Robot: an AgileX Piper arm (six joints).
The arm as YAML. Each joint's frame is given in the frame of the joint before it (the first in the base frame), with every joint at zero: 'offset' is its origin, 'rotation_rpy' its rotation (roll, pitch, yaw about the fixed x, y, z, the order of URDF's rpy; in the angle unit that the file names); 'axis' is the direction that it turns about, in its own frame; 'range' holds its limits. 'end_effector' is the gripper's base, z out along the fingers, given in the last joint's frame.
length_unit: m
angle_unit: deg
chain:
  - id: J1
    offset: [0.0, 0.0, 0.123]
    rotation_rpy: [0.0, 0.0, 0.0]
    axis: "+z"
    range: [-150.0, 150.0]
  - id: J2
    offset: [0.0, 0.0, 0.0]
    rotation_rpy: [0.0, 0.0, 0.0]
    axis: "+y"
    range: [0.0, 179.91]
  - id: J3
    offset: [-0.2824, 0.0, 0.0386]
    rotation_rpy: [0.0, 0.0, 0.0]
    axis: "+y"
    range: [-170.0, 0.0]
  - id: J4
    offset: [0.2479, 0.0, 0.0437]
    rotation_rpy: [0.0, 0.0, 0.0]
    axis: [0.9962, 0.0, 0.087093]
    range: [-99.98, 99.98]
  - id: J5
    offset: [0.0, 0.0, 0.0]
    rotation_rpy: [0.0, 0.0, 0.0]
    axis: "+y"
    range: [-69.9, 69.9]
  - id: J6
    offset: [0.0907, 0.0, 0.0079]
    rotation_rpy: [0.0, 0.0, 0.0]
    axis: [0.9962, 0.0, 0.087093]
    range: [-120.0, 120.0]
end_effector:
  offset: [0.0, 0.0, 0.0]
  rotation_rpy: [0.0, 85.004, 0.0]
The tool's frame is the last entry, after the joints.
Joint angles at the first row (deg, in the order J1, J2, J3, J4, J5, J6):
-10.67, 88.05, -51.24, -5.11, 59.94, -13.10
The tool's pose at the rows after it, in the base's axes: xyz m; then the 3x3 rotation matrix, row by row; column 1 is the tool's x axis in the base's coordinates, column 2 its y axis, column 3 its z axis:
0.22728 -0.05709 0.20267; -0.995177 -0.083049 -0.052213; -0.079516 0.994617 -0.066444; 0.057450 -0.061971 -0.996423
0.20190 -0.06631 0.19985; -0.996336 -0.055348 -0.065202; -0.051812 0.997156 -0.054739; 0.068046 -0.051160 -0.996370
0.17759 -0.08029 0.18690; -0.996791 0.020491 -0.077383; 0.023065 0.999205 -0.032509; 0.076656 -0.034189 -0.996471
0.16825 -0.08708 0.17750; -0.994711 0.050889 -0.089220; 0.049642 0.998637 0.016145; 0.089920 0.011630 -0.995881
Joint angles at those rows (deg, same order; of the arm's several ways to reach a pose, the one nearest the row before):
-12.41, 84.90, -47.89, -5.03, 60.19, -14.49
-16.44, 81.02, -43.22, -4.70, 59.98, -17.07
-22.73, 79.13, -38.04, -4.08, 57.35, -19.17
-26.66, 79.79, -36.11, -1.76, 56.32, -22.73

